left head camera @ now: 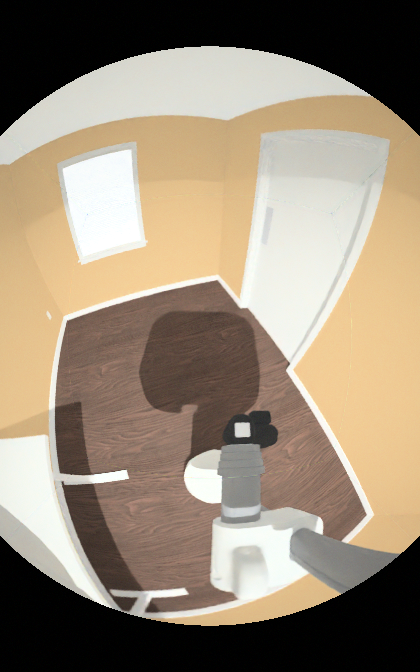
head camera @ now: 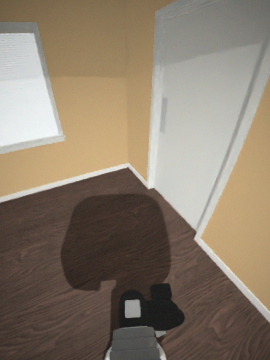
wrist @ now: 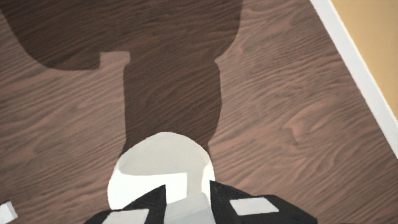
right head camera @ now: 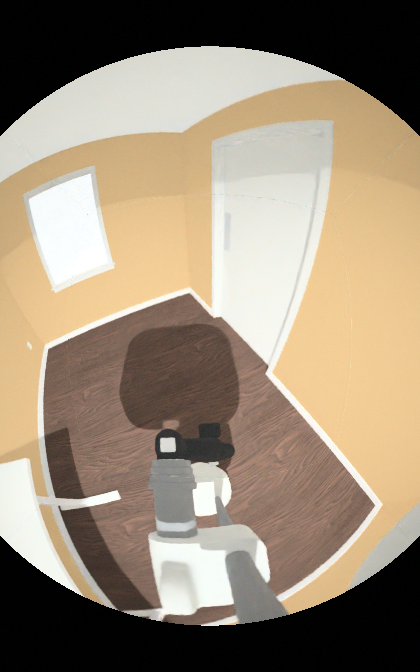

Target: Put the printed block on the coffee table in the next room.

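Seen in the pictures: gripper, fingertip midpoint: [wrist: 188, 198]; robot's base at its link origin: [wrist: 167, 177].
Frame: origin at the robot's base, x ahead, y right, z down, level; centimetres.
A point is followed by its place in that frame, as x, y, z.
Observation:
The printed block [wrist: 190, 211] {17.3, 8.8, -84.9} is a pale grey piece between the two black fingers at the bottom of the wrist view. My gripper [wrist: 188, 198] {17.2, 8.7, -82.1} is shut on it and holds it above the floor, over my round white base. A small pale corner, which looks like the block [head camera: 160, 333] {14.0, 9.0, -85.0} [right head camera: 213, 464], shows beside the black wrist in the head and right head views. The fingertips are hidden in the head views. The coffee table does not show in these views.
A white door [head camera: 202, 115] {139.3, 67.4, -124.1} [left head camera: 305, 225] [right head camera: 267, 235] stands ahead to the right, beside the room corner. A window [head camera: 17, 90] {206.7, -126.4, -144.1} [left head camera: 104, 202] is on the wall to its left. A white furniture panel [left head camera: 22, 475] and a white floor-level bar [left head camera: 95, 477] [right head camera: 90, 500] are at the left.

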